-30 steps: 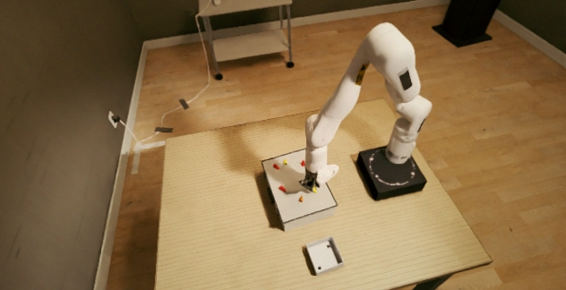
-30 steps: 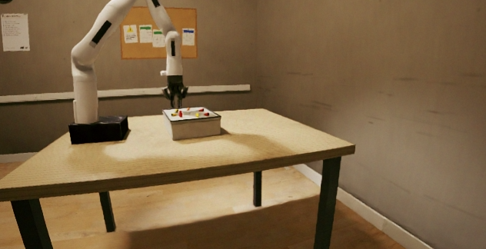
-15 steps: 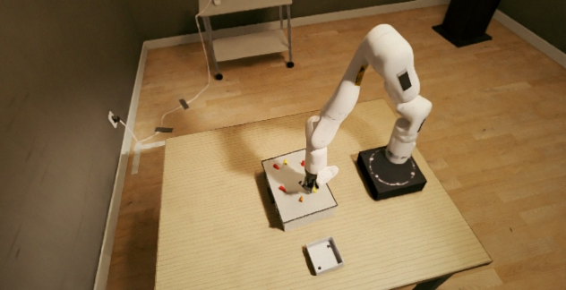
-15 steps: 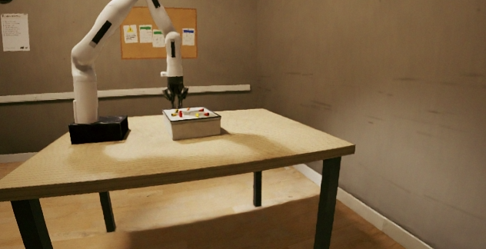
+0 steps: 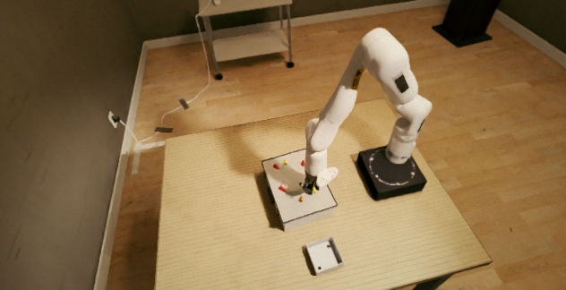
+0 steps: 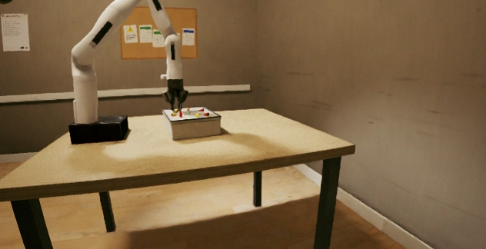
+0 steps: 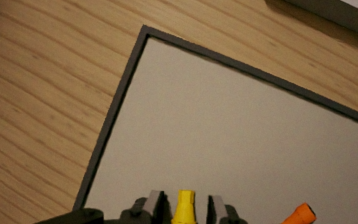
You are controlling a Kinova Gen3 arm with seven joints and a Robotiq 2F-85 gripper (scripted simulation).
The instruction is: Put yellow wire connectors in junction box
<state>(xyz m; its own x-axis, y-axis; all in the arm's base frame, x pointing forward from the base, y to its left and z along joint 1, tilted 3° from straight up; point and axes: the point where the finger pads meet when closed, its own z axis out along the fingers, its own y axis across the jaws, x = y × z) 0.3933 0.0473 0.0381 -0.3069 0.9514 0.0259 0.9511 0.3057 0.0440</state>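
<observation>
Right now my hand is 6 cm short of the orange connector, 2 cm to the right of it and 2 cm above it. Round my hand: grey tool case (6 cm to the right, 5 cm ahead, 4 cm below).
</observation>
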